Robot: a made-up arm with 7 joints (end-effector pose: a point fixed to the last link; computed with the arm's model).
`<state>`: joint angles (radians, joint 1 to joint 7).
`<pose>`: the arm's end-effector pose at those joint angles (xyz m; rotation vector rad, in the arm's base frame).
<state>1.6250 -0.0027 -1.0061 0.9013 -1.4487 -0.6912 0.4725</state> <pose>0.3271 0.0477 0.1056 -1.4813 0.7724 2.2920</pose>
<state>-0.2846 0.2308 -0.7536 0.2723 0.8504 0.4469 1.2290</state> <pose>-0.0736 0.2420 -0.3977 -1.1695 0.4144 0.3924</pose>
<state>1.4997 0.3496 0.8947 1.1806 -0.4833 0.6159 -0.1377</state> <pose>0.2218 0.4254 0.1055 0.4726 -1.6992 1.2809</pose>
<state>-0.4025 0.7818 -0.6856 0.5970 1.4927 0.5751 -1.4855</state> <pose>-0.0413 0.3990 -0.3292 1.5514 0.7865 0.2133</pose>
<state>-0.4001 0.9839 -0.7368 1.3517 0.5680 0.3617 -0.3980</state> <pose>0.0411 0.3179 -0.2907 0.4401 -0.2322 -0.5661</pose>
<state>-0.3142 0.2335 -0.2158 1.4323 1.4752 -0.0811 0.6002</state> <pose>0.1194 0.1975 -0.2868 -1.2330 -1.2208 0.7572</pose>
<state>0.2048 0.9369 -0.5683 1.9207 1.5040 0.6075 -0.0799</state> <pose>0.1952 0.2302 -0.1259 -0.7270 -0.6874 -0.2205</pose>
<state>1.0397 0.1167 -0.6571 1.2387 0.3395 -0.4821 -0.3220</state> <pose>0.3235 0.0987 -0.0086 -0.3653 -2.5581 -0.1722</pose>
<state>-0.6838 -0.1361 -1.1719 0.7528 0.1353 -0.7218 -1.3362</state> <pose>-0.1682 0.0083 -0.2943 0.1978 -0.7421 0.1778</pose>
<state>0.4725 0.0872 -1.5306 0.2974 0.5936 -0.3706 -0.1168</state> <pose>0.1873 0.1611 -0.3609 -0.0467 -0.9402 -0.9225</pose>
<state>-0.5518 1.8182 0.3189 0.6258 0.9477 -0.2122 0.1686</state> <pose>0.1663 0.5387 0.0484 1.1053 -1.1476 -0.3149</pose>
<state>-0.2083 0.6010 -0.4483 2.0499 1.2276 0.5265 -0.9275</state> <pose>0.1359 0.1810 -0.1651 -0.0937 -0.6557 0.2030</pose>
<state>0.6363 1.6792 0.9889 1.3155 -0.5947 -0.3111 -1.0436</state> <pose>-0.0269 0.4230 0.2234 -1.8955 1.0453 -0.3936</pose>
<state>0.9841 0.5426 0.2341 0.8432 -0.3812 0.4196 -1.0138</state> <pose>0.3124 0.3946 -0.0254 1.7011 -1.1326 0.9292</pose>
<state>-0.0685 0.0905 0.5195 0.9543 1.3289 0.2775 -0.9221</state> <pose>0.1261 0.3006 -0.3243 0.1566 -0.0431 1.7187</pose>
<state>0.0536 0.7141 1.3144 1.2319 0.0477 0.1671 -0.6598</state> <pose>0.0543 0.5095 -0.0782 1.6870 -1.1426 1.4381</pose>
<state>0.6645 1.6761 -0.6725 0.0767 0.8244 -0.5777 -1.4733</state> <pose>-0.0107 0.5972 0.0340 -2.5944 0.8844 -1.0457</pose>
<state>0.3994 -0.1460 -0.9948 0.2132 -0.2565 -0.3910 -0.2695</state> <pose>0.1768 0.0911 -0.3569 -0.0040 -1.1445 -1.1393</pose>
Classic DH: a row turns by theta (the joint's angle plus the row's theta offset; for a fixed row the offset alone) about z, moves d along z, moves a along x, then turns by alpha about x. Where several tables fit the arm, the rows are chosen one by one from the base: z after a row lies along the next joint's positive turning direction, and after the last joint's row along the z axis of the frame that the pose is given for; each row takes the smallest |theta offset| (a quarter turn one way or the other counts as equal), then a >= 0, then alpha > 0; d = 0 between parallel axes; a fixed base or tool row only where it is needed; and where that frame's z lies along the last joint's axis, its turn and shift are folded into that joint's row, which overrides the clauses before.
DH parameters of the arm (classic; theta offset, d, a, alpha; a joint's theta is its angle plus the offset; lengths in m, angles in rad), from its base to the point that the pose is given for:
base (fixed): 0 0 0 1.5708
joint 1: 1.5708 -0.187 0 1.5708
joint 2: 1.5708 0 0 1.5708
joint 3: 1.5708 -0.203 0 1.5708
joint 4: 0 0 0 -1.5708
joint 5: 0 -0.209 0 -1.5708
joint 6: -1.5708 0 0 1.5708
joint 7: 1.5708 0 0 1.5708
tool (fixed): -1.5708 0 0 0

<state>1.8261 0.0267 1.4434 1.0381 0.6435 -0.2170 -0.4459</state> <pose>0.2886 0.3738 0.0990 1.2756 1.3562 -2.3307</pose>
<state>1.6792 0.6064 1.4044 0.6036 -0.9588 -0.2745 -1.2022</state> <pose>0.2380 0.4969 0.0457 1.2722 -1.0751 2.4641</pose>
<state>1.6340 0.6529 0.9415 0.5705 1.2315 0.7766 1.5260</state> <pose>0.2408 0.4897 0.0818 1.5209 1.9221 0.5463</pose>
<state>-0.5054 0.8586 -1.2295 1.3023 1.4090 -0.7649 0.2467</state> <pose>-0.0923 0.2585 -0.3062 -0.5713 -0.6256 0.1776</pose>
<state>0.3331 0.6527 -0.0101 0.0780 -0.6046 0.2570 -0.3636</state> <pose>0.1223 0.4367 -0.3036 1.1638 -0.0172 -0.4165</pose>
